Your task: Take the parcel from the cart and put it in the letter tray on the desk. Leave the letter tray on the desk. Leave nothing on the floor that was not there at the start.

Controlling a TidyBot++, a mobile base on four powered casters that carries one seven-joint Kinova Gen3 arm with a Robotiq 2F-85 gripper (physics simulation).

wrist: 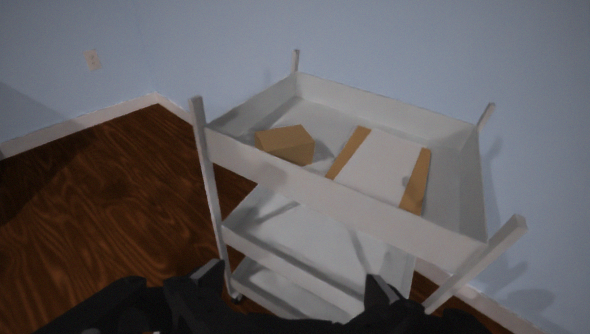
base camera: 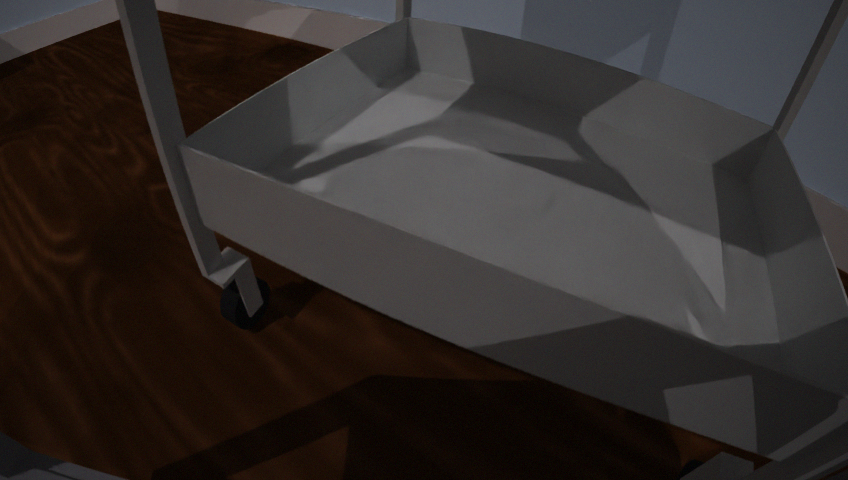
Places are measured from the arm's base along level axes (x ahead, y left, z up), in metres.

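Where they show: gripper, fingertip midpoint: (wrist: 293, 283).
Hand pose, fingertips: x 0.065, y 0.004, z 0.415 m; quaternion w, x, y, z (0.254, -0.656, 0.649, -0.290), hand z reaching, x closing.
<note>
Each offset is from my fingertips to the centre of the thing. "spot": to the spot under its first point. Level surfaces: height alone.
The white three-tier cart (base camera: 357, 255) (wrist: 350, 205) stands ahead near the wall. In the wrist view a small brown box {dz -0.124, dx +0.299, dy +0.031 m} (wrist: 287, 142), which looks like the parcel, sits in the left part of the top tier. To its right lies a flat piece {dz -0.137, dx +0.308, dy -0.155 m} (wrist: 377, 157) with a white middle and brown strips along two sides. The front wall hides the near edges of both. My gripper (wrist: 293, 283) is open at the bottom of the wrist view, apart from both items, with its fingers in front of the cart's lower tiers. The desk and the letter tray do not show.
A blue wall (wrist: 380, 45) stands behind the cart, with a white baseboard (wrist: 100, 116) at its foot. Upright posts rise at the cart's corners, one near post (wrist: 480, 260) leaning across the lower right. A black caster {spot: dz -0.771, dx +0.267, dy +0.159 m} (base camera: 232, 306) stands on the dark wooden floor {dz -0.812 m} (base camera: 77, 237).
</note>
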